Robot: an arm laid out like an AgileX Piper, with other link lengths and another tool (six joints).
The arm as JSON. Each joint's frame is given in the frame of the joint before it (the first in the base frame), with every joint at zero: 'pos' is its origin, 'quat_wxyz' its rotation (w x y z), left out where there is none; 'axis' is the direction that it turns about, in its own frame. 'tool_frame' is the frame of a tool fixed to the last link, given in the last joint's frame.
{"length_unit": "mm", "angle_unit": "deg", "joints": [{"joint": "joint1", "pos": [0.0, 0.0, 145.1], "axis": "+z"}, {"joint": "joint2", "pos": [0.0, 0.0, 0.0], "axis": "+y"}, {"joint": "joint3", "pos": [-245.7, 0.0, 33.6], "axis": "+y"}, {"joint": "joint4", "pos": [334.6, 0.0, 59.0], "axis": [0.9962, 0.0, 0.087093]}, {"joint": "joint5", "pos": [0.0, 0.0, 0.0], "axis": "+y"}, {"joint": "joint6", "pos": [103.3, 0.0, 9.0], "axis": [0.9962, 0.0, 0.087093]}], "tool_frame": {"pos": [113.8, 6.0, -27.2], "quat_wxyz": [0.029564, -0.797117, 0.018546, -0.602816]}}
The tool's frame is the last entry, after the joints.
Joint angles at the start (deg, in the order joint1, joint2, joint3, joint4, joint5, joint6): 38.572 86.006 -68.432 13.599 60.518 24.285
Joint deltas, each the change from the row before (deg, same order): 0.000 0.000 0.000 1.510 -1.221 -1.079; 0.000 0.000 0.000 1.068 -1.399 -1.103; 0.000 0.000 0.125 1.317 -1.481 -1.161; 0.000 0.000 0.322 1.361 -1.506 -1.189; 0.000 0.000 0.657 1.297 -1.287 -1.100; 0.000 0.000 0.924 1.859 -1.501 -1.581; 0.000 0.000 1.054 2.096 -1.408 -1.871; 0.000 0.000 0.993 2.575 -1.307 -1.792; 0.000 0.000 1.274 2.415 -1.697 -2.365; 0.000 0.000 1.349 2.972 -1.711 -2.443; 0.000 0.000 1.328 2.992 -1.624 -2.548
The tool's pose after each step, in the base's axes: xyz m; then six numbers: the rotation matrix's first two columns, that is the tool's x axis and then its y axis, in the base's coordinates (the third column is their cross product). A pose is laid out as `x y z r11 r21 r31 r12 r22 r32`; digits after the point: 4 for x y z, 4 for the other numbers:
0.2622 0.3008 0.1458 0.9611 0.1990 -0.1916 0.1196 -0.9250 -0.3606
0.2647 0.3059 0.1477 0.9624 0.2105 -0.1716 0.1319 -0.9146 -0.3822
0.2666 0.3113 0.1493 0.9632 0.2207 -0.1531 0.1424 -0.9029 -0.4057
0.2681 0.3162 0.1497 0.9636 0.2295 -0.1368 0.1516 -0.8913 -0.4274
0.2679 0.3196 0.1477 0.9631 0.2363 -0.1287 0.1571 -0.8822 -0.4439
0.2668 0.3236 0.1448 0.9616 0.2460 -0.1215 0.1638 -0.8701 -0.4649
0.2648 0.3274 0.1412 0.9592 0.2576 -0.1163 0.1713 -0.8572 -0.4857
0.2622 0.3322 0.1388 0.9573 0.2653 -0.1146 0.1719 -0.8416 -0.5120
0.2606 0.3358 0.1344 0.9554 0.2763 -0.1047 0.1806 -0.8267 -0.5329
0.2583 0.3402 0.1304 0.9541 0.2830 -0.0977 0.1828 -0.8091 -0.5585
0.2563 0.3440 0.1265 0.9533 0.2884 -0.0898 0.1848 -0.7919 -0.5821

